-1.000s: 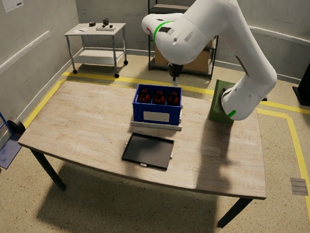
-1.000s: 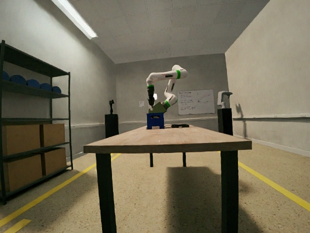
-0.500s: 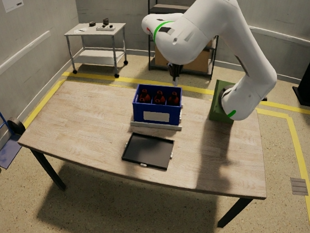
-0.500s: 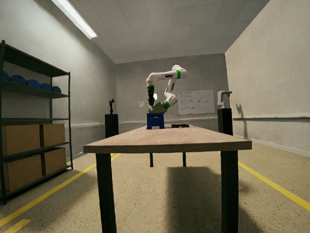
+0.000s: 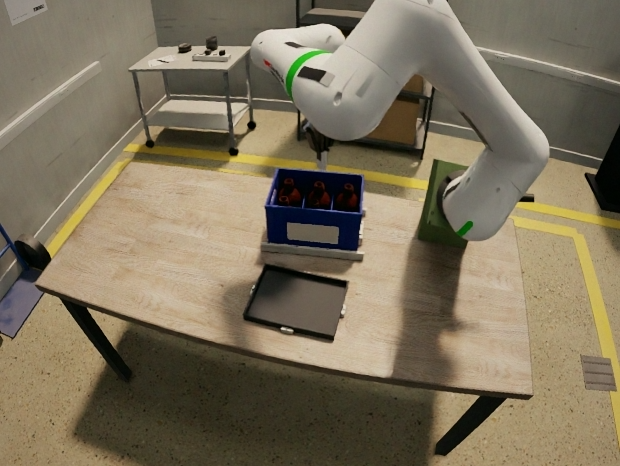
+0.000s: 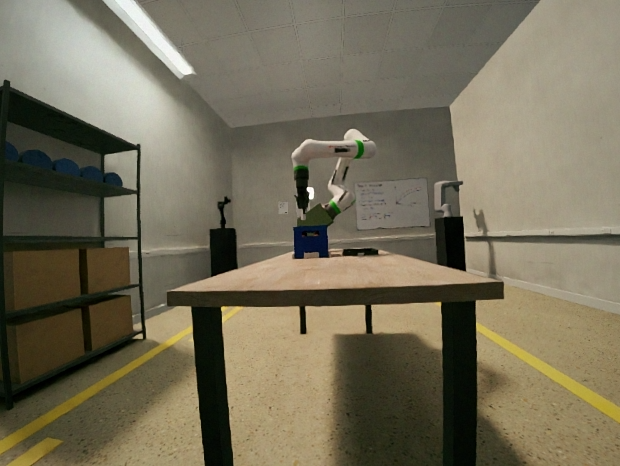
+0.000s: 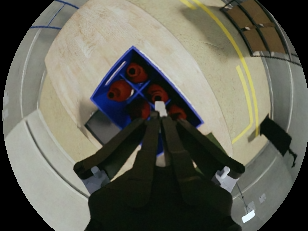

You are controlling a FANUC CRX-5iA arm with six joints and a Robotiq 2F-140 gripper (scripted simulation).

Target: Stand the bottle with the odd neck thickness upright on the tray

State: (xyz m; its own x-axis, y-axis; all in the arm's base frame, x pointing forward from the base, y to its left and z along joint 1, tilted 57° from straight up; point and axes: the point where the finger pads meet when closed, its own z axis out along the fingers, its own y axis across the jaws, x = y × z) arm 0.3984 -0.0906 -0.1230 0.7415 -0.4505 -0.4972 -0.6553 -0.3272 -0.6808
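My gripper is now 1 cm short of the bottle and 17 cm above it. From my hand the other things lie so: dark tray 1 cm ahead, 32 cm to the left, 24 cm below; then blue crate 1 cm ahead, 4 cm to the left, 17 cm below.
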